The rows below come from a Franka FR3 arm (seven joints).
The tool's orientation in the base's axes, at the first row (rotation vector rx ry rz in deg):
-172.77, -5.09, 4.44
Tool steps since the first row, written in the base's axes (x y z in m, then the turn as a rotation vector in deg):
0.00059, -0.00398, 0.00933, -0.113, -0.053, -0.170
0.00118, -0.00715, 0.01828, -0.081, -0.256, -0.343
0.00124, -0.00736, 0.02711, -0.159, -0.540, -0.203
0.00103, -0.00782, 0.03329, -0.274, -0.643, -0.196
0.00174, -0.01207, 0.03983, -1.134, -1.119, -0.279
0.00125, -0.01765, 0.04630, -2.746, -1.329, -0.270
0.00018, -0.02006, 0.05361, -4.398, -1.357, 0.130
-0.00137, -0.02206, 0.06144, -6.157, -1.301, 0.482
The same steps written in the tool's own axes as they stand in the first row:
-0.00010, 0.00281, -0.00976, -0.108, 0.067, 0.168
-0.00013, 0.00486, -0.01905, -0.080, 0.292, 0.313
-0.00051, 0.00397, -0.02783, -0.182, 0.551, 0.144
-0.00104, 0.00364, -0.03400, -0.304, 0.646, 0.131
-0.00090, 0.00708, -0.04104, -1.186, 1.080, 0.202
-0.00204, 0.01177, -0.04811, -2.807, 1.198, 0.256
-0.00361, 0.01318, -0.05559, -4.475, 1.084, -0.054
-0.00565, 0.01410, -0.06350, -6.242, 0.887, -0.299

